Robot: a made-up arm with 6 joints.
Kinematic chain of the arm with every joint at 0, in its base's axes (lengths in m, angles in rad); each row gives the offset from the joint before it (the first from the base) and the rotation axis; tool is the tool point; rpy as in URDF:
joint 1: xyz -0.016 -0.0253 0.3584 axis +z
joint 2: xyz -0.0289 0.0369 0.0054 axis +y
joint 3: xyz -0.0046 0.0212 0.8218 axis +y
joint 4: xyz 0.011 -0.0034 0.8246 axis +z
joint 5: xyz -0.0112 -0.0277 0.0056 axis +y
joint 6: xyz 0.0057 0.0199 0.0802 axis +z
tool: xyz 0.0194 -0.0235 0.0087 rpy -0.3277 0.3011 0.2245
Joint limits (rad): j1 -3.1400..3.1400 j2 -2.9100..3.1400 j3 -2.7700..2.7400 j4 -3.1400..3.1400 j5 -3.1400..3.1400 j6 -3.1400..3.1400
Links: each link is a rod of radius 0.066 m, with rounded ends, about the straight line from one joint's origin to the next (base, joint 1, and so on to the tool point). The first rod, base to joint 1, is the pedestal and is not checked.
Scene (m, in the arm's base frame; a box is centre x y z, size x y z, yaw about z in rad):
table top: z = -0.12
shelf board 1: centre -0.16 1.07 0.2 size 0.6 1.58 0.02 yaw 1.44
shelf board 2: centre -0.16 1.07 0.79 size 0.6 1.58 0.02 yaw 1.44
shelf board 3: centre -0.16 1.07 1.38 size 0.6 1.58 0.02 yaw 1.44
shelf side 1: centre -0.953 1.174 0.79 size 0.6 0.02 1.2 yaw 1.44
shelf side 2: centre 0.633 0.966 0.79 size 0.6 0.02 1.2 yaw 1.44
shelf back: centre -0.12 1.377 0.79 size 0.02 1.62 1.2 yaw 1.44
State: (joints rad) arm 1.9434 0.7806 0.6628 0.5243 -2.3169 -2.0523
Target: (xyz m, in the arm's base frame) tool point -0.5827 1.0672 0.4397
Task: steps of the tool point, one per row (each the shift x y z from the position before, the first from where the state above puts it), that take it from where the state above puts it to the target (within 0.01 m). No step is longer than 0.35 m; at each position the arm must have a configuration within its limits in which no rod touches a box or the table.
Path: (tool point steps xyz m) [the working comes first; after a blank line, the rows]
Joints at the target: 2.0371 0.9130 1.3047 0.5573 -2.4177 -2.0474
Straight joint move there: touches shelf board 2.

1: -0.0576 -0.1269 0.0253
2: -0.0323 -0.1411 0.0094
3: -0.0057 -0.1491 -0.0083
4: 0.0209 -0.1508 -0.0265
5: -0.0774 0.0368 -0.3319
6: 0.0024 -0.0529 -0.3085
7: -0.0126 0.1641 -0.0002
8: 0.0215 0.1628 0.0000
9: 0.0545 0.1546 0.0002

